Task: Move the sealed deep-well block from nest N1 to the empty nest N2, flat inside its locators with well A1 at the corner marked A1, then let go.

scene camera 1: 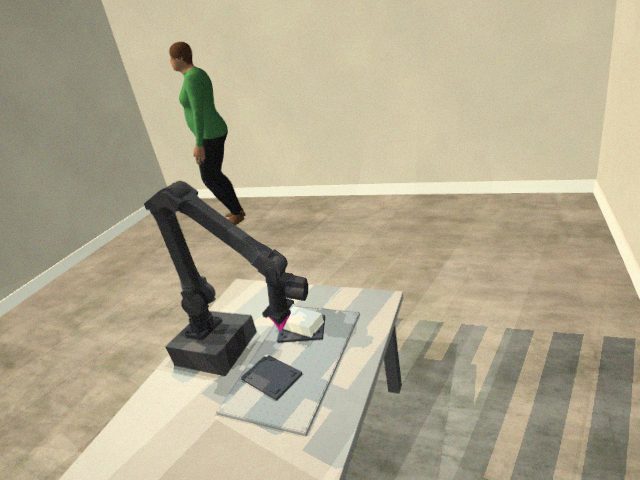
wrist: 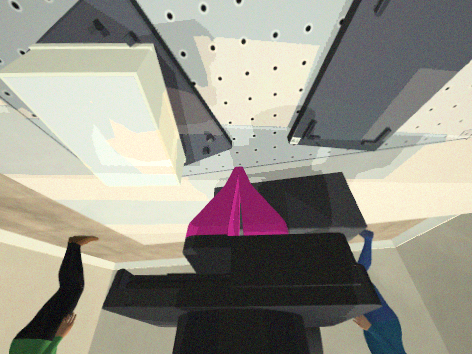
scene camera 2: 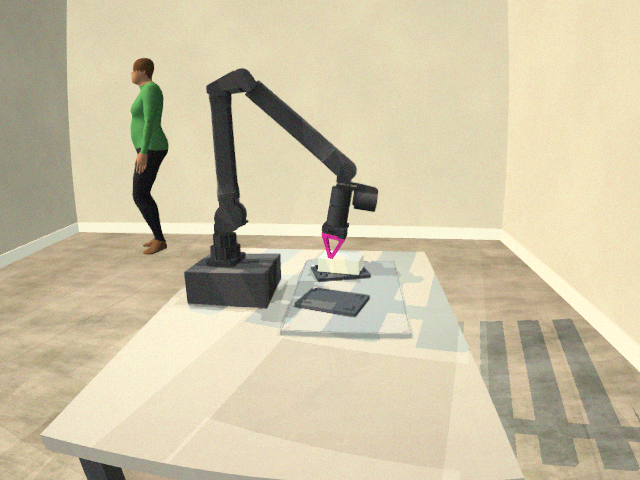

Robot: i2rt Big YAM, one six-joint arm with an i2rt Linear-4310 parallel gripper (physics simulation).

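Places are measured from the arm's base along level axes (x left, y ahead, z down), in metres.
Where they show: gripper, fingertip midpoint: (scene camera 1: 280, 329) (wrist: 239, 172) (scene camera 2: 330, 258); arm's base, origin of the base link: (scene camera 1: 204, 328) (scene camera 2: 226, 261).
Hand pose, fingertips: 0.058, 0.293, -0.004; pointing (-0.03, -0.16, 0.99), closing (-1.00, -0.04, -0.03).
Note:
Each offset is from my fingertips to the centre of the thing, as dx, dy, dz. Level surfaces: height alone.
The pale sealed block @[+0.103, +0.021, +0.045] (scene camera 1: 306, 321) (scene camera 2: 341, 263) (wrist: 100, 120) sits on the far dark nest @[+0.092, +0.020, +0.067] (scene camera 1: 288, 337) (scene camera 2: 330, 277) (wrist: 189, 111). It looks turned against that nest's edges, with bare nest beside it in the wrist view. Whether it lies inside the locators is unclear. The other dark nest @[-0.139, +0.023, +0.069] (scene camera 1: 271, 377) (scene camera 2: 332, 301) (wrist: 395, 60) is empty, with raised corner locators. No nest label or A1 mark is readable. My gripper (scene camera 1: 281, 329) (scene camera 2: 331, 256) (wrist: 239, 172) is shut and empty, its magenta fingertips together. It points down beside the block, on the side toward the robot base.
Both nests stand on a perforated board @[-0.040, +0.056, +0.084] (scene camera 1: 310, 382) (scene camera 2: 382, 328) (wrist: 250, 55) on the table @[dz +0.090] (scene camera 1: 155, 428) (scene camera 2: 258, 408). The arm's dark base box (scene camera 1: 206, 351) (scene camera 2: 227, 286) (wrist: 310, 200) is left of the board. A person in green (scene camera 1: 202, 108) (scene camera 2: 149, 116) stands beyond the table.

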